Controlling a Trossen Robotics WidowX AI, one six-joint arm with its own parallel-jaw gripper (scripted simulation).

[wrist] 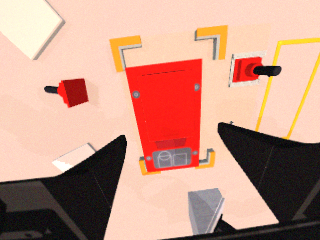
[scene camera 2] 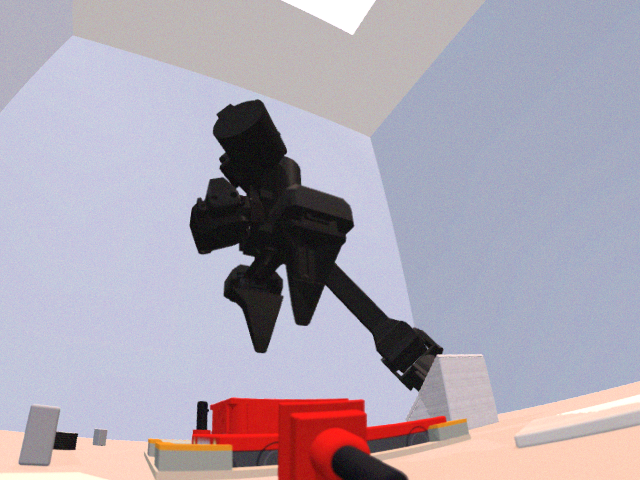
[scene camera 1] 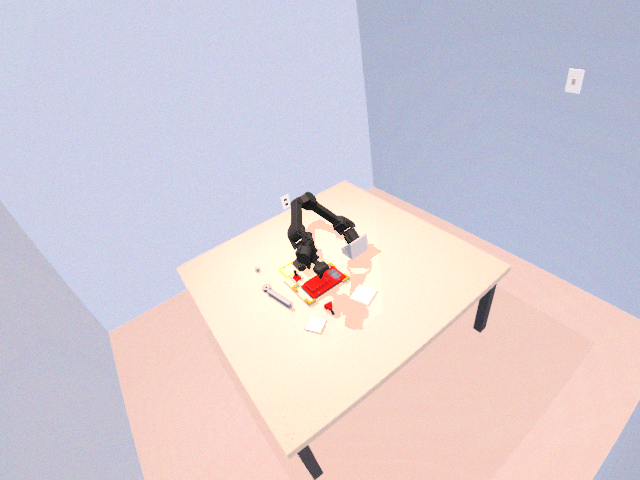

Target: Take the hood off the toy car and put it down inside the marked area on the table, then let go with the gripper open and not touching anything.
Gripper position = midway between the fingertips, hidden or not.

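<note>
The gripper (scene camera 2: pixel 279 340) (wrist: pixel 171 132) is open and holds nothing. A hood (scene camera 2: pixel 233 416) is in view as well.
</note>
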